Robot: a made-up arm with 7 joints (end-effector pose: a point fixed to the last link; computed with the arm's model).
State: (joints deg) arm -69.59 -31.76 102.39 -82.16 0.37 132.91 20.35
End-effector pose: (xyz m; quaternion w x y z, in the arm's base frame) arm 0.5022 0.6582 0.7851 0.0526 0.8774 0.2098 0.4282
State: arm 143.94 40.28 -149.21 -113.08 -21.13 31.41 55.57
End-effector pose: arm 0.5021 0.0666 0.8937 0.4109 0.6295 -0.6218 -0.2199
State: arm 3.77 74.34 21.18 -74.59 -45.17 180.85 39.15
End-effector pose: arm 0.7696 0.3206 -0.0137 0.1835 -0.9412 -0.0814 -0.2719
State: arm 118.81 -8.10 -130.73 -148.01 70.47 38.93 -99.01
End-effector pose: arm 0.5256 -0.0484 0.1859 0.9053 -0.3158 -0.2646 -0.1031
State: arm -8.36 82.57 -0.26 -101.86 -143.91 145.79 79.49
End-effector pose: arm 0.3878 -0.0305 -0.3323 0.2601 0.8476 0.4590 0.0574
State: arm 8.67 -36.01 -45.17 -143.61 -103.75 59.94 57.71
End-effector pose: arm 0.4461 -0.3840 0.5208 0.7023 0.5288 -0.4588 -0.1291
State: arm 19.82 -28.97 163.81 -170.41 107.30 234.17 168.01
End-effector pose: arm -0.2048 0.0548 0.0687 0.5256 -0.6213 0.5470 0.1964
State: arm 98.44 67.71 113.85 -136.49 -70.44 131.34 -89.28
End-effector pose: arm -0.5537 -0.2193 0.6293 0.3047 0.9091 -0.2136 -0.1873
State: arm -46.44 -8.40 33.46 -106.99 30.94 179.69 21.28
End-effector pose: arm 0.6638 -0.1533 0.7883 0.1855 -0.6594 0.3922 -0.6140
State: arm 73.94 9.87 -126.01 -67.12 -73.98 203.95 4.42
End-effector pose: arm 0.4307 -0.3048 1.0923 0.7155 0.4158 0.2967 0.4765
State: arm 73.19 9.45 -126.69 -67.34 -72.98 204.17 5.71
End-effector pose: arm 0.4202 -0.3211 1.0910 0.7114 0.4245 0.2804 0.4849
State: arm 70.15 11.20 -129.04 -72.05 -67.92 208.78 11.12
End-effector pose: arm 0.3971 -0.3630 1.0671 0.6744 0.4551 0.2490 0.5254
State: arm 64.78 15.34 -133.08 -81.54 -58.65 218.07 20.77
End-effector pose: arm 0.3432 -0.4261 1.0193 0.6062 0.4922 0.1835 0.5971
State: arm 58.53 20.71 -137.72 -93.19 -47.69 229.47 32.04
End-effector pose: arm 0.2540 -0.4804 0.9612 0.5347 0.4980 0.0906 0.6767
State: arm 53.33 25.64 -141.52 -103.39 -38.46 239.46 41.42
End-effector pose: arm 0.1637 -0.5025 0.9103 0.4860 0.4680 0.0152 0.7379
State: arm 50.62 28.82 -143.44 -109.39 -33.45 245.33 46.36
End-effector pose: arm 0.1146 -0.5022 0.8803 0.4642 0.4406 -0.0159 0.7682
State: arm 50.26 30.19 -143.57 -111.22 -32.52 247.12 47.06
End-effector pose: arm 0.1108 -0.4977 0.8715 0.4589 0.4375 -0.0134 0.7732
